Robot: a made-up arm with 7 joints.
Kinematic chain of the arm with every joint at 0, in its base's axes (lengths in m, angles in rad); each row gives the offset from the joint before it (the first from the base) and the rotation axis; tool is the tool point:
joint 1: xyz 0 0 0.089 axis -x
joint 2: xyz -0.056 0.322 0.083 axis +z
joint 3: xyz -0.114 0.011 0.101 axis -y
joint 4: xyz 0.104 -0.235 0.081 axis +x
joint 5: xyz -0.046 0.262 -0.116 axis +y
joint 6: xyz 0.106 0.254 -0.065 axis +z
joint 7: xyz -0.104 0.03 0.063 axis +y
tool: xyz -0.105 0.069 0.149
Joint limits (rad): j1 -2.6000..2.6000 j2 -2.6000..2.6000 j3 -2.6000..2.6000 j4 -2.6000..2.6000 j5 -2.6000..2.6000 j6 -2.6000..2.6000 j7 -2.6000..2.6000
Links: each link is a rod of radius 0.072 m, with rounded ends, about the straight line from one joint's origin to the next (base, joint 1, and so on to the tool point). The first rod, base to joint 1, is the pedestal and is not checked.
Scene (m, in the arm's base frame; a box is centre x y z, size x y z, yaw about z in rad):
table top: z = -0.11
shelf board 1: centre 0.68 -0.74 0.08 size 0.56 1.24 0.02 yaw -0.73
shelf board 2: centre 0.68 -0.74 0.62 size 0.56 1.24 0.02 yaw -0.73
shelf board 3: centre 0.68 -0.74 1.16 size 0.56 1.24 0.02 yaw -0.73
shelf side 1: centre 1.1 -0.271 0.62 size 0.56 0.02 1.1 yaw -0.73
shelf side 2: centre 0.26 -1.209 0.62 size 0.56 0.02 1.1 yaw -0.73
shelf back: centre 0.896 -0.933 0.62 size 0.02 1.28 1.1 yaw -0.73
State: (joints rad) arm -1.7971 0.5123 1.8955 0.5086 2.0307 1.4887 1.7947
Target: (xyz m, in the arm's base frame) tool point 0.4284 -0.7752 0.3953
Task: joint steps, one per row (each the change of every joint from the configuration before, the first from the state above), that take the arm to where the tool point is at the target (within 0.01 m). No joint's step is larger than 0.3 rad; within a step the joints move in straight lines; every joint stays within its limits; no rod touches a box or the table.
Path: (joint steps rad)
1: 0.1957 0.1891 -0.2855 0.2636 -0.0117 -0.0356 0.0151
2: 0.1957 0.1891 -0.2855 0.2636 -0.0117 -0.0356 0.0151
3: 0.1957 0.1890 -0.2855 0.2636 -0.0117 -0.0355 0.0151
4: 0.1957 0.1891 -0.2855 0.2636 -0.0117 -0.0356 0.0151
5: -0.0913 0.2107 -0.0603 0.1749 -0.0510 -0.0362 -0.0310
6: -0.0914 0.2106 -0.0604 0.1748 -0.0510 -0.0362 -0.0309
7: -0.0913 0.2107 -0.0603 0.1748 -0.0510 -0.0362 -0.0310

